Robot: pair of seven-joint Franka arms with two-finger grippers.
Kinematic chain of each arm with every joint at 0, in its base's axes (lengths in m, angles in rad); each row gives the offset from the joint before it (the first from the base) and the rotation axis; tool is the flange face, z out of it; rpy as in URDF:
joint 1: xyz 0 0 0.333 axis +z
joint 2: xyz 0 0 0 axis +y
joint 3: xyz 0 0 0.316 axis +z
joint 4: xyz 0.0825 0 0 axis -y
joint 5: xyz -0.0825 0 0.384 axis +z
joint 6: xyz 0 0 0 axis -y
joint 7: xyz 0.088 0 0 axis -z
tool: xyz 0 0 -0.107 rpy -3.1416 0 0
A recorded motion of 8 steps. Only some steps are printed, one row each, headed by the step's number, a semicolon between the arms.
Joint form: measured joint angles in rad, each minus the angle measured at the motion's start. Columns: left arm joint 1, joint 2, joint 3, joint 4, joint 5, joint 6, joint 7; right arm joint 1, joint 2, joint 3, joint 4, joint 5, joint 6, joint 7.
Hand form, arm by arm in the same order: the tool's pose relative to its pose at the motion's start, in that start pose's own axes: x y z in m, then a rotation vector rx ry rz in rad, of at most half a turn. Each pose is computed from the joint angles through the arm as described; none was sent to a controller.
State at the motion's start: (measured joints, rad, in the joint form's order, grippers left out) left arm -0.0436 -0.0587 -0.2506 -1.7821 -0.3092 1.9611 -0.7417; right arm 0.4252 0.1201 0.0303 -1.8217 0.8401 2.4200 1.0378
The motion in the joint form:
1: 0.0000 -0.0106 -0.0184 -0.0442 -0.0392 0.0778 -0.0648; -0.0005 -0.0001 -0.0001 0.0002 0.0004 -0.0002 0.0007
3: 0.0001 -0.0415 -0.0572 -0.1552 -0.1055 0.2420 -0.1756; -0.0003 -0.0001 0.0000 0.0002 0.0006 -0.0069 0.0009
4: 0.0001 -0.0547 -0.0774 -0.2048 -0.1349 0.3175 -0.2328; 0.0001 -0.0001 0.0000 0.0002 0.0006 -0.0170 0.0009
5: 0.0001 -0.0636 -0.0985 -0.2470 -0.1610 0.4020 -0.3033; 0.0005 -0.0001 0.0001 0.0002 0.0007 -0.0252 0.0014
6: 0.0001 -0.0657 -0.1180 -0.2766 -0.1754 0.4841 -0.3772; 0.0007 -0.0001 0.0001 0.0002 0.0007 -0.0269 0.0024
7: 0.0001 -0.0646 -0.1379 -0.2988 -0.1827 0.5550 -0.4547; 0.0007 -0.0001 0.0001 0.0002 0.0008 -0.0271 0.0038
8: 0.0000 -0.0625 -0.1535 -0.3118 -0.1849 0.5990 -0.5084; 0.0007 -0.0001 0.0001 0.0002 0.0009 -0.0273 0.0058
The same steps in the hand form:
1: -0.0069 0.0041 0.0101 -0.0506 0.0066 -0.0733; 0.0002 -0.0001 -0.0003 0.0005 0.0000 0.0013
3: -0.0232 0.0043 0.0341 -0.1341 0.0254 -0.2071; -0.0003 0.0005 0.0004 -0.0053 -0.0037 0.0014
4: -0.0314 0.0036 0.0450 -0.1704 0.0334 -0.2755; -0.0011 0.0015 0.0014 -0.0142 -0.0091 0.0011
5: -0.0382 0.0041 0.0538 -0.2149 0.0479 -0.3555; -0.0018 0.0023 0.0023 -0.0215 -0.0136 0.0014
6: -0.0427 0.0058 0.0601 -0.2597 0.0667 -0.4323; -0.0020 0.0025 0.0025 -0.0231 -0.0145 0.0022
7: -0.0476 0.0085 0.0659 -0.2986 0.0803 -0.5060; -0.0020 0.0025 0.0025 -0.0232 -0.0147 0.0037
8: -0.0521 0.0110 0.0702 -0.3222 0.0859 -0.5527; -0.0020 0.0025 0.0025 -0.0234 -0.0148 0.0058

